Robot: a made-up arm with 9 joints. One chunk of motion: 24 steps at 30 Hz.
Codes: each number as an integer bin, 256 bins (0 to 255) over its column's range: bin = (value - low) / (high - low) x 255, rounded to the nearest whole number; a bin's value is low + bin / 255 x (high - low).
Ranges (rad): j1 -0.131..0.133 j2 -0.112..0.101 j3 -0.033..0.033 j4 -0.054..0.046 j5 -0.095..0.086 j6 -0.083..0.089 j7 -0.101..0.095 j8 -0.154..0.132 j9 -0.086..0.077
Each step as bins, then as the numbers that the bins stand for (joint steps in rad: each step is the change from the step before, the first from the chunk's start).
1 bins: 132 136 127 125 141 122 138 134 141
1 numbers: 0.00566 0.00160 -0.00013 -0.00498 0.00508 -0.00071 0.00507 -0.00371 0.00413
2 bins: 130 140 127 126 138 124 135 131 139
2 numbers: 0.00359 0.00494 -0.00013 -0.00459 0.00295 0.00064 0.00276 -0.00707 0.00285
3 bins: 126 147 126 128 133 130 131 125 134
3 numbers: -0.00055 0.01079 -0.00039 -0.00380 -0.00060 0.00469 -0.00031 -0.01380 -0.00035
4 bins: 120 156 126 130 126 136 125 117 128
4 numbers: -0.00676 0.01831 -0.00039 -0.00302 -0.00556 0.00873 -0.00492 -0.02278 -0.00418
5 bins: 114 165 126 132 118 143 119 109 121
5 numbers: -0.01298 0.02582 -0.00039 -0.00224 -0.01124 0.01345 -0.00953 -0.03175 -0.00865
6 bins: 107 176 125 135 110 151 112 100 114
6 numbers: -0.02022 0.03501 -0.00065 -0.00106 -0.01692 0.01885 -0.01491 -0.04184 -0.01313
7 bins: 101 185 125 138 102 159 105 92 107
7 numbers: -0.02644 0.04253 -0.00065 0.00012 -0.02260 0.02425 -0.02029 -0.05082 -0.01760
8 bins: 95 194 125 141 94 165 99 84 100
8 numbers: -0.03265 0.05005 -0.00065 0.00129 -0.02828 0.02829 -0.02491 -0.05979 -0.02208
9 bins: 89 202 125 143 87 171 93 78 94
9 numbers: -0.03886 0.05673 -0.00065 0.00208 -0.03325 0.03234 -0.02952 -0.06652 -0.02591
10 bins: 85 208 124 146 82 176 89 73 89
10 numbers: -0.04300 0.06174 -0.00091 0.00325 -0.03680 0.03571 -0.03259 -0.07213 -0.02911
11 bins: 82 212 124 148 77 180 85 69 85
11 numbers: -0.04611 0.06508 -0.00091 0.00404 -0.04035 0.03841 -0.03567 -0.07661 -0.03167
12 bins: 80 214 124 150 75 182 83 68 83
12 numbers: -0.04818 0.06675 -0.00091 0.00482 -0.04176 0.03976 -0.03720 -0.07773 -0.03295
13 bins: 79 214 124 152 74 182 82 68 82
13 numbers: -0.04921 0.06675 -0.00091 0.00561 -0.04247 0.03976 -0.03797 -0.07773 -0.03358
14 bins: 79 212 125 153 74 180 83 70 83
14 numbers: -0.04921 0.06508 -0.00065 0.00600 -0.04247 0.03841 -0.03720 -0.07549 -0.03295
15 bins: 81 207 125 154 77 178 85 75 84
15 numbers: -0.04714 0.06091 -0.00065 0.00639 -0.04035 0.03706 -0.03567 -0.06988 -0.03231
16 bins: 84 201 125 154 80 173 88 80 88
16 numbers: -0.04404 0.05589 -0.00065 0.00639 -0.03822 0.03369 -0.03336 -0.06427 -0.02975
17 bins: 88 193 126 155 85 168 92 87 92
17 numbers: -0.03989 0.04921 -0.00039 0.00678 -0.03467 0.03032 -0.03029 -0.05642 -0.02719
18 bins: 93 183 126 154 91 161 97 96 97
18 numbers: -0.03472 0.04086 -0.00039 0.00639 -0.03041 0.02560 -0.02644 -0.04633 -0.02400
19 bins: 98 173 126 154 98 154 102 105 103
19 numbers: -0.02954 0.03251 -0.00039 0.00639 -0.02544 0.02087 -0.02260 -0.03624 -0.02016
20 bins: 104 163 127 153 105 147 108 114 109
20 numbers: -0.02333 0.02415 -0.00013 0.00600 -0.02047 0.01615 -0.01799 -0.02614 -0.01633
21 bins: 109 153 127 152 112 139 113 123 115
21 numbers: -0.01815 0.01580 -0.00013 0.00561 -0.01550 0.01076 -0.01415 -0.01605 -0.01249
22 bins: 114 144 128 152 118 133 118 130 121
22 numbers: -0.01298 0.00828 0.00013 0.00561 -0.01124 0.00671 -0.01030 -0.00820 -0.00865
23 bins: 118 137 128 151 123 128 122 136 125
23 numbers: -0.00884 0.00244 0.00013 0.00522 -0.00769 0.00334 -0.00723 -0.00147 -0.00610
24 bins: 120 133 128 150 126 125 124 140 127
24 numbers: -0.00676 -0.00091 0.00013 0.00482 -0.00556 0.00131 -0.00569 0.00302 -0.00482
